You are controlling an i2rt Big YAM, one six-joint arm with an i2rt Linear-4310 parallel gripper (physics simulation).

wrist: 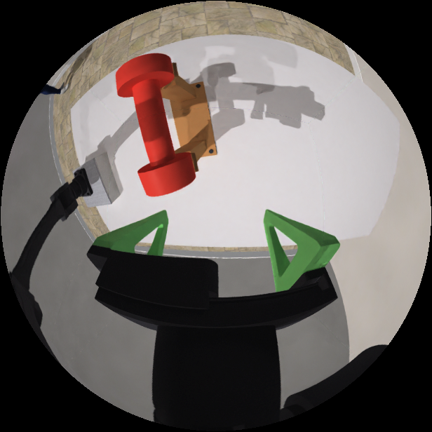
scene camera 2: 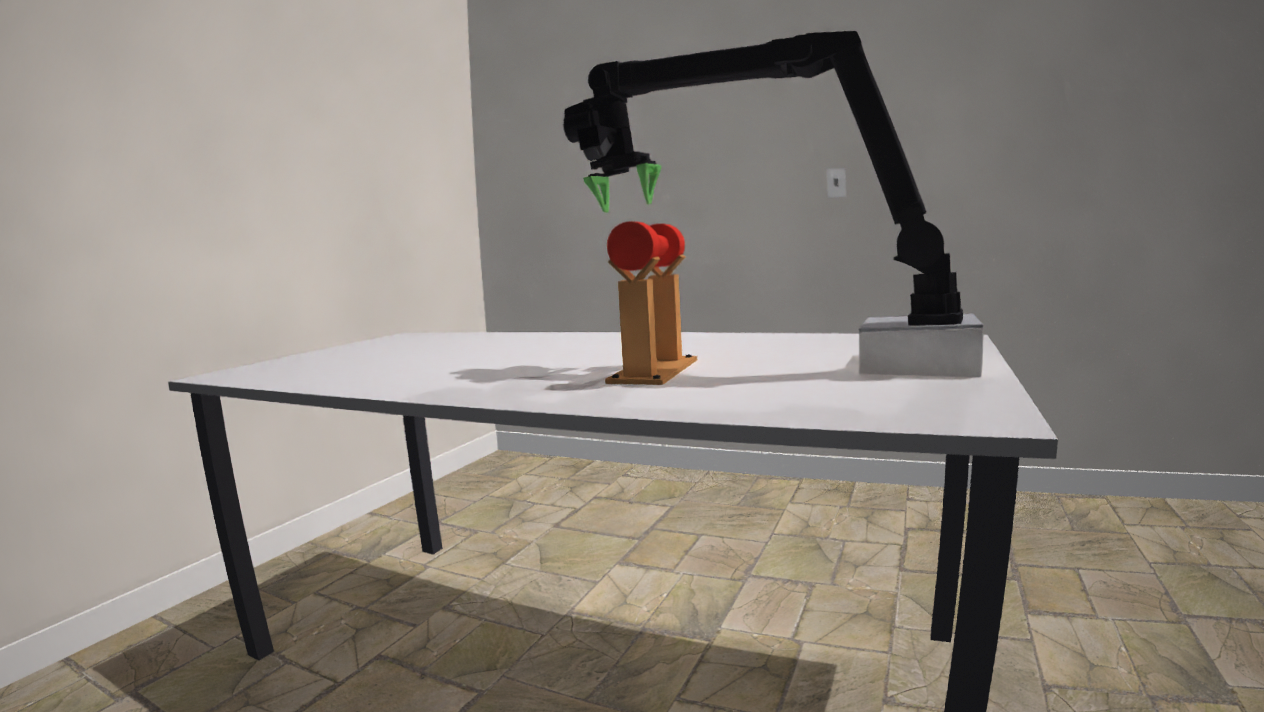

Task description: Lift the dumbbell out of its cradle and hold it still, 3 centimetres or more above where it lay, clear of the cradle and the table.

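Places are measured from the arm's base along level axes (x back, y down, z right), in millimetres.
Pixels of known places: gripper, fingertip midpoint: (scene camera 2: 627,208); arm's base, link origin: (scene camera 2: 936,321).
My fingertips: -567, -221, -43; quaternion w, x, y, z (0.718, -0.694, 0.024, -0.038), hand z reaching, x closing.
For each thing: its top centre in the pictures, then the offset to it from my fingertips, as dx, dy, dz. Level surfaces: height alone.
- red dumbbell, top centre: (scene camera 2: 647,222) +92, +36, -92
- orange-brown cradle, top centre: (scene camera 2: 649,256) +92, +96, -92
- table, surface height: dy +301
The red dumbbell (scene camera 2: 630,245) (wrist: 154,122) lies level in the V-shaped holders of an orange-brown cradle (scene camera 2: 635,327) (wrist: 194,120), which has two posts on a base plate on the table (scene camera 2: 309,371) (wrist: 280,185). My gripper (scene camera 2: 627,208) (wrist: 215,214) has green fingers and is open and empty. In the scene view it hangs above the dumbbell, apart from it, with its fingertips a little higher than the round ends. In the wrist view the dumbbell is up and left of the fingers, with one round end nearer to the left finger.
The arm's grey base block (scene camera 2: 919,349) (wrist: 102,180) stands at the right end of the table in the scene view. The black arm (scene camera 2: 734,72) reaches from it high over the table. A wall with a switch plate (scene camera 2: 835,183) stands behind.
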